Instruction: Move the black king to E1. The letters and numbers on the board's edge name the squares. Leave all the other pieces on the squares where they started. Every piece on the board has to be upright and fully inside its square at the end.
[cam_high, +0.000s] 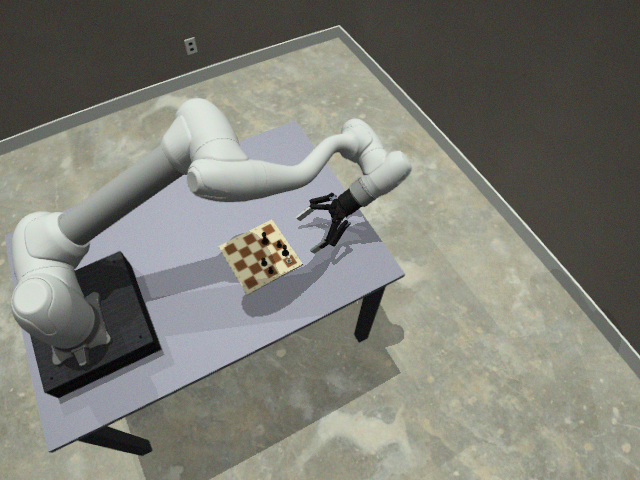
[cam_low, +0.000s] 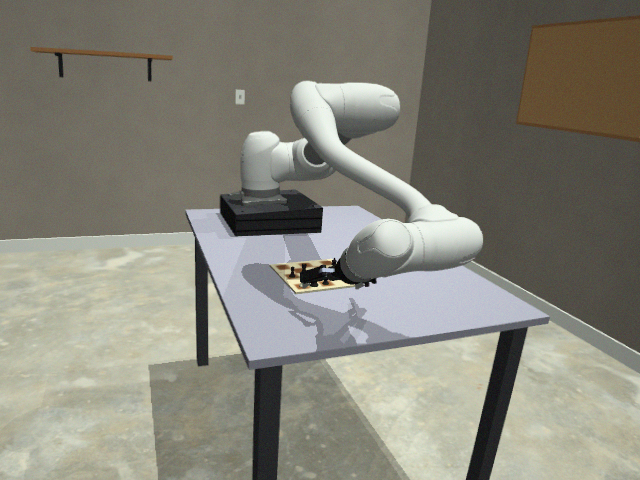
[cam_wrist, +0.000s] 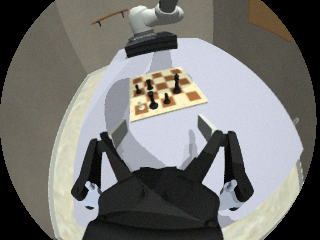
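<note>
Right now my hand is 14 cm past the black king, 6 cm to the right of it and 1 cm above it. Also, from my hand: chessboard: 17 cm behind, 5 cm below, 2 cm to the left; white piece: 9 cm behind, 5 cm to the right, 3 cm below.
</note>
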